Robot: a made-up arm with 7 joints.
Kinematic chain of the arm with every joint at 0, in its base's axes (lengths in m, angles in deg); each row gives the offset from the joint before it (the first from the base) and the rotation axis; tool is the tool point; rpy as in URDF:
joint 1: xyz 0 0 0.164 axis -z
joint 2: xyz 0 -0.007 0.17 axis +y
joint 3: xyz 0 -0.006 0.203 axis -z
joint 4: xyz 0 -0.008 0.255 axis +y
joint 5: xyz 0 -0.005 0.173 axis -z
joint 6: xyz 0 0 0.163 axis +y
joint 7: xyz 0 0 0.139 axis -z
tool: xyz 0 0 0 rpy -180 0 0
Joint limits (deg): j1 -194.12..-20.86 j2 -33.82..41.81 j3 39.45..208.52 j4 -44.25..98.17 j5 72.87..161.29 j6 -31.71..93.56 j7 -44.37..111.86
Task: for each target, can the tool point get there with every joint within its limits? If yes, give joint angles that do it. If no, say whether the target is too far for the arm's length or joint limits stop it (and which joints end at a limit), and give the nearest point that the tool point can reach.
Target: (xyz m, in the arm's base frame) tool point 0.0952 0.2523 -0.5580
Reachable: no: joint limits stop it (at a limit: joint 2, joint 3, joint 4, joint 6) | nearest point 0.1962 0.5199 0.3442 | short by 0.946 m
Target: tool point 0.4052 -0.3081 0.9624
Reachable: yes | joints -131.27 -15.12 141.35 46.82 87.90 56.91 88.35
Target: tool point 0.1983 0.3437 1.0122
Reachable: yes | joints -142.06 1.91 75.70 71.81 151.99 49.35 79.30
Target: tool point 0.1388 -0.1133 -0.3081
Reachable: no: joint limits stop it (at a limit: joint 2, joint 4, joint 5, joint 6) | nearest point 0.4232 -0.3454 0.3592 | short by 0.762 m
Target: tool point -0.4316 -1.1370 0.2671
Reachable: no: too far | nearest point -0.2435 -0.6414 0.5139 | short by 0.585 m
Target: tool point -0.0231 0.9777 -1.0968
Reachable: no: too far | nearest point -0.0134 0.5652 0.3448 | short by 1.499 m
